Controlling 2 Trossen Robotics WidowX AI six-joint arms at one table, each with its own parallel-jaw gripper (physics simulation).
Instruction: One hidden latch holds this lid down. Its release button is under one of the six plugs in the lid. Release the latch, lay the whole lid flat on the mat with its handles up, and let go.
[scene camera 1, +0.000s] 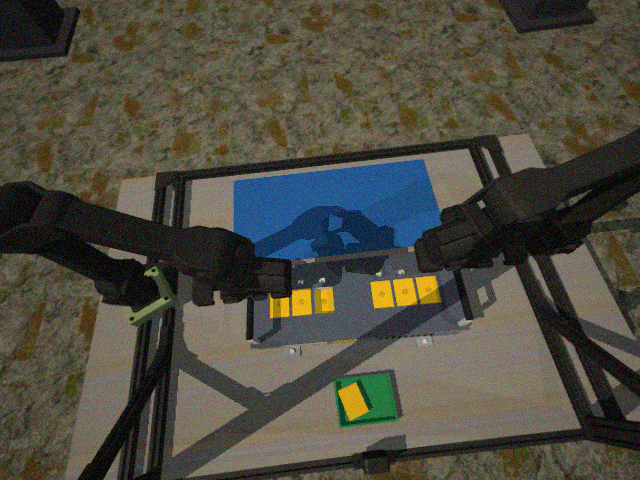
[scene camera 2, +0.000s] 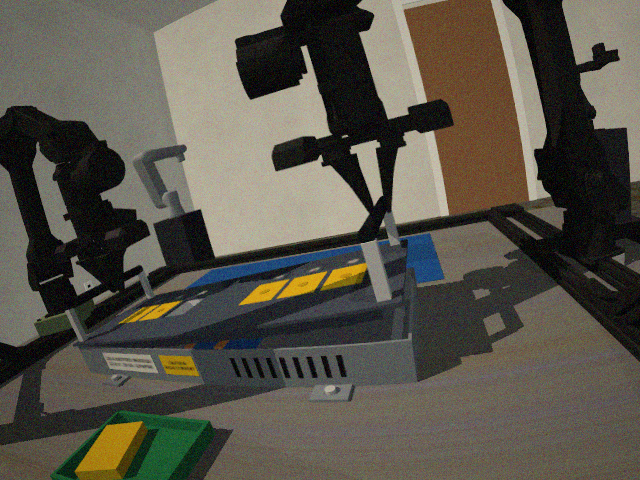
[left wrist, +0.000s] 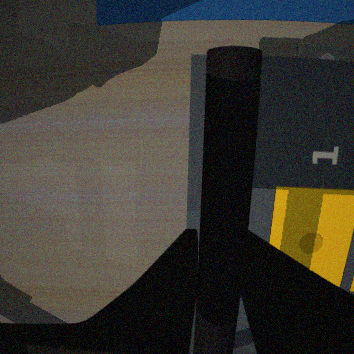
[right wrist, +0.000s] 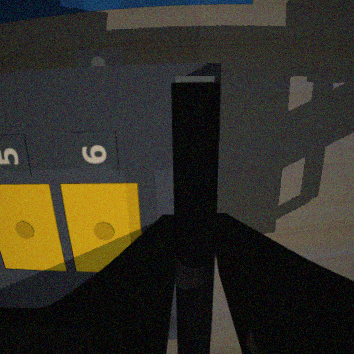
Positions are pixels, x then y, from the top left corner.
Labels:
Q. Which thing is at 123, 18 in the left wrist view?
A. A blue mat.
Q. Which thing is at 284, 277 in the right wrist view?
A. My right gripper.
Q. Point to my left gripper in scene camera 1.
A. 252, 293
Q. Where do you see my left gripper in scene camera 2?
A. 118, 291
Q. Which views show my right gripper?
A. Scene camera 1, scene camera 2 and the right wrist view only.

